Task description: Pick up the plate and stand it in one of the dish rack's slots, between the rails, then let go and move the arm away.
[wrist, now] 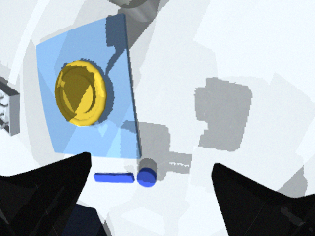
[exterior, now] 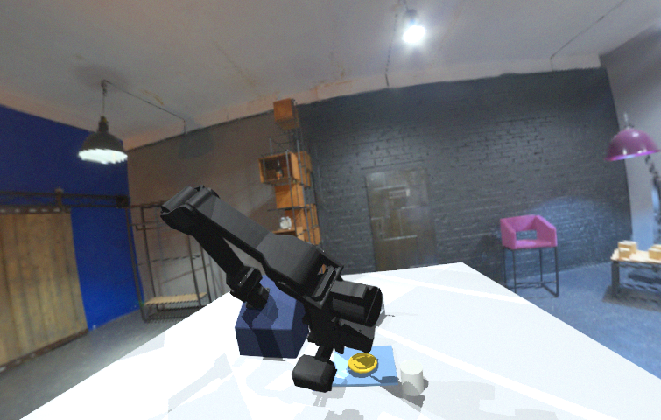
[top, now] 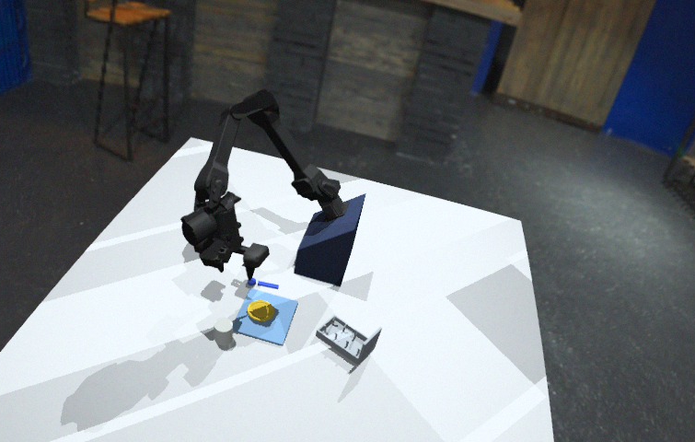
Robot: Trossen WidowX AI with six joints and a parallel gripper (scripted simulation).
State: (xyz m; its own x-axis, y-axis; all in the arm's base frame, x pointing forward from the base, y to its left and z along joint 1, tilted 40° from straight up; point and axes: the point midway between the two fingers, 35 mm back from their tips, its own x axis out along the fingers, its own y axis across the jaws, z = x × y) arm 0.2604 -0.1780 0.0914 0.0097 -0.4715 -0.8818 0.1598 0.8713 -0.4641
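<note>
Right now my gripper tip is 40 mm short of the yellow plate, 80 mm to the right of it and 50 mm above it. The rest, counted from my gripper tip: light blue mat (40 mm ahead, 100 mm to the left, 60 mm below); then white cup (150 mm ahead, 30 mm to the left, 40 mm below); then blue spoon (60 mm behind, 50 mm to the left, 60 mm below).
</note>
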